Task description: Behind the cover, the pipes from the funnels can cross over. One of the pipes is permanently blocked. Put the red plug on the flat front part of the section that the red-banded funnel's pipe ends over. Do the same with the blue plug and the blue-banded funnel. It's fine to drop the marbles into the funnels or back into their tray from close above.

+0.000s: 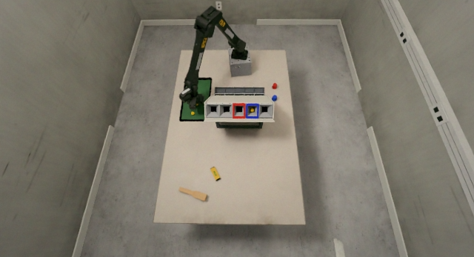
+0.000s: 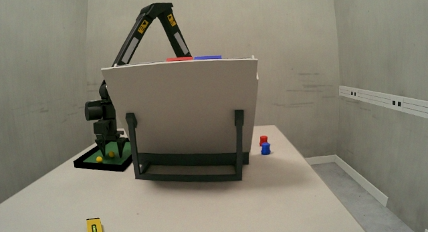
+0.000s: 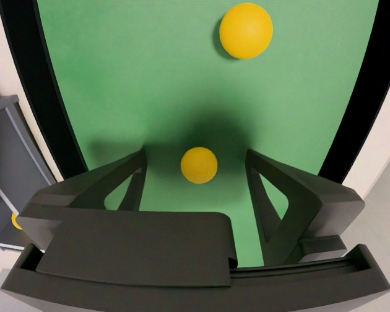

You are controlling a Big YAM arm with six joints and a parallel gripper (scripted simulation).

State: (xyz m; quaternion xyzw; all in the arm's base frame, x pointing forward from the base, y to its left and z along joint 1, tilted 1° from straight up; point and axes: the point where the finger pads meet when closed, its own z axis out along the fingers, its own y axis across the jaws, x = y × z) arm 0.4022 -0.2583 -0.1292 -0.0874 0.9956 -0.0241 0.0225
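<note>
My gripper is now 50 mm past the green marble tray, 20 mm to the left of it and 10 mm above it. Also, from my hand: blue band (150 mm ahead, 430 mm to the left, 310 mm above); then cover (10 mm ahead, 330 mm to the left, 190 mm above); then red band (160 mm ahead, 350 mm to the left, 310 mm above).
</note>
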